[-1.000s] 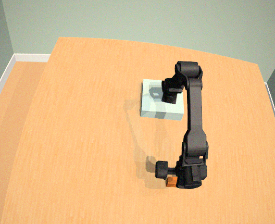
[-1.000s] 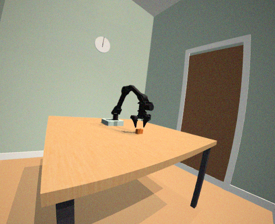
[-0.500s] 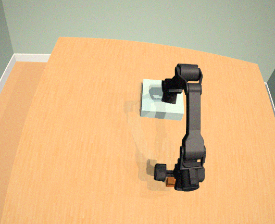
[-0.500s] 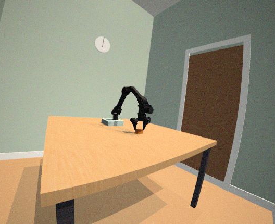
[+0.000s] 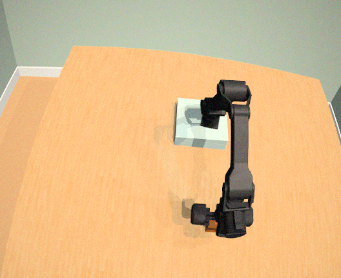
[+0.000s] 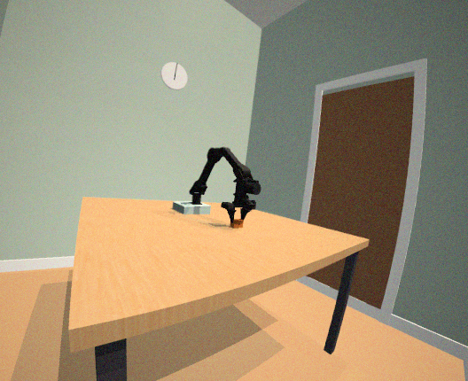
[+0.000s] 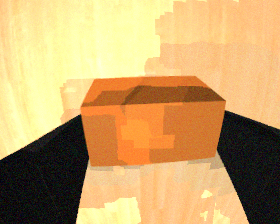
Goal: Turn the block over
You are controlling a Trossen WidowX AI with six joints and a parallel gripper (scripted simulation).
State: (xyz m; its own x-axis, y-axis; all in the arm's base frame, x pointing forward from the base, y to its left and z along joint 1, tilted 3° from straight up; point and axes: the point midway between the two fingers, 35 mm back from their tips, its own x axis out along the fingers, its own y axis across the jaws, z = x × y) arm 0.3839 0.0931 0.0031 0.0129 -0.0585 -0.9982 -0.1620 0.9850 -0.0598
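My gripper tip is 1 cm past the orange block.
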